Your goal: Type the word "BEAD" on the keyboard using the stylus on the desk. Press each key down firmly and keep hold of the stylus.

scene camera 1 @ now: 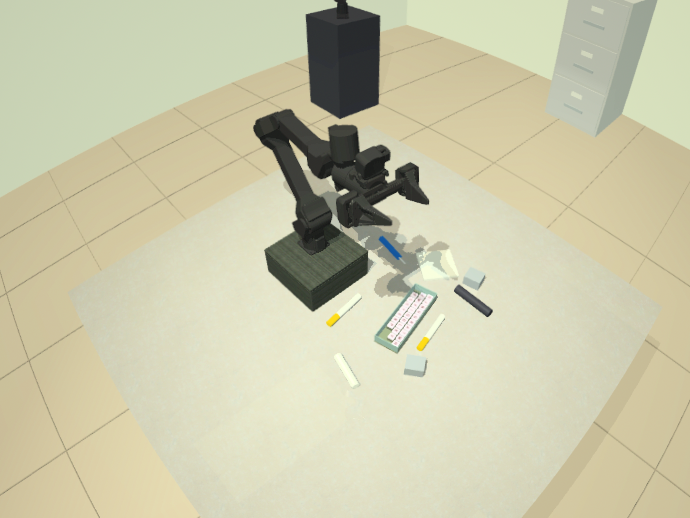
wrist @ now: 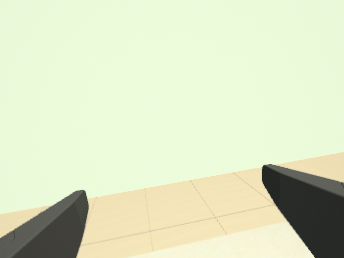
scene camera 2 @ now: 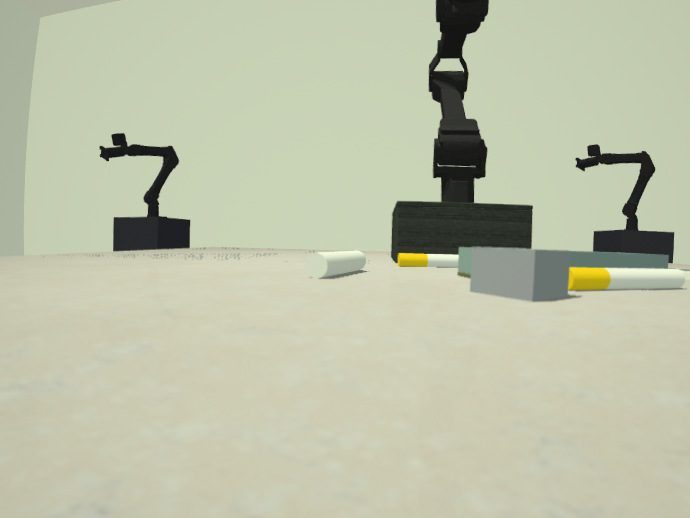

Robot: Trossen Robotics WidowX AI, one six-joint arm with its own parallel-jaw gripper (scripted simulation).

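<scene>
The gripper is out of frame in scene camera 2, yet it shows in the wrist view and in scene camera 1. On the gripper, (wrist: 303,199) and (scene camera 1: 380,211) are the same spot.
</scene>
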